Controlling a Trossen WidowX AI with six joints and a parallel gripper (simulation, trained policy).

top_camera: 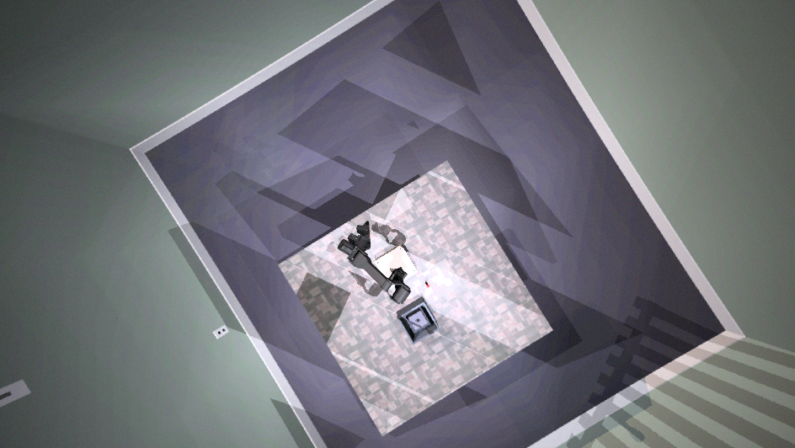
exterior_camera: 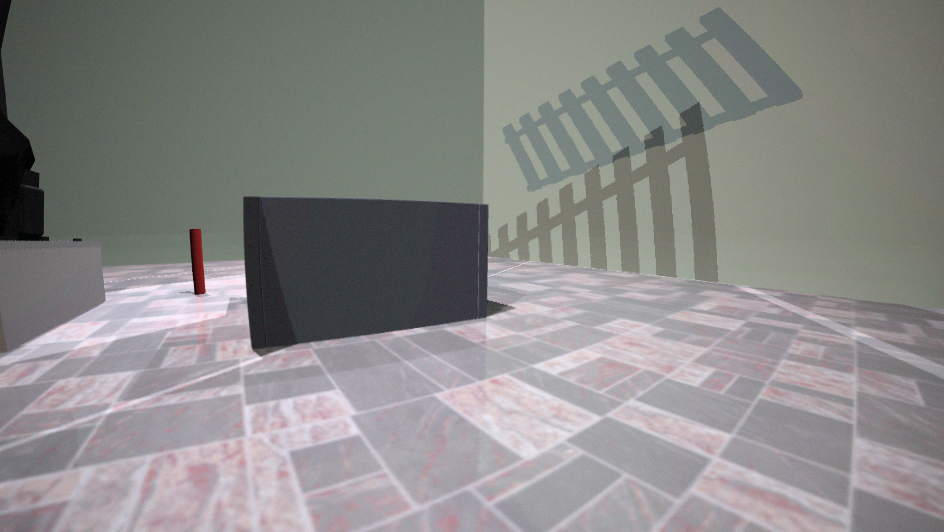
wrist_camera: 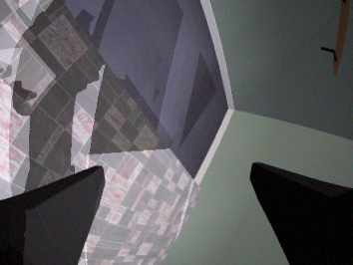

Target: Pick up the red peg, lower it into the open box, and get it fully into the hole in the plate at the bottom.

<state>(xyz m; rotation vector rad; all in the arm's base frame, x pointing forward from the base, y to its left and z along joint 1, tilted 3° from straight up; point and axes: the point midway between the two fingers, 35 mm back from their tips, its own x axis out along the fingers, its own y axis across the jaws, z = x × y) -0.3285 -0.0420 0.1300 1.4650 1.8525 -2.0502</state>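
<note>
Now: gripper tip 490 mm short of the red peg, 160 mm above it and 150 mm to the right of it. Also, from my gripper tip: grey plate 660 mm ahead, 150 mm below, 10 mm to the right; dark box 660 mm ahead, 170 mm below, 10 mm to the right.
</note>
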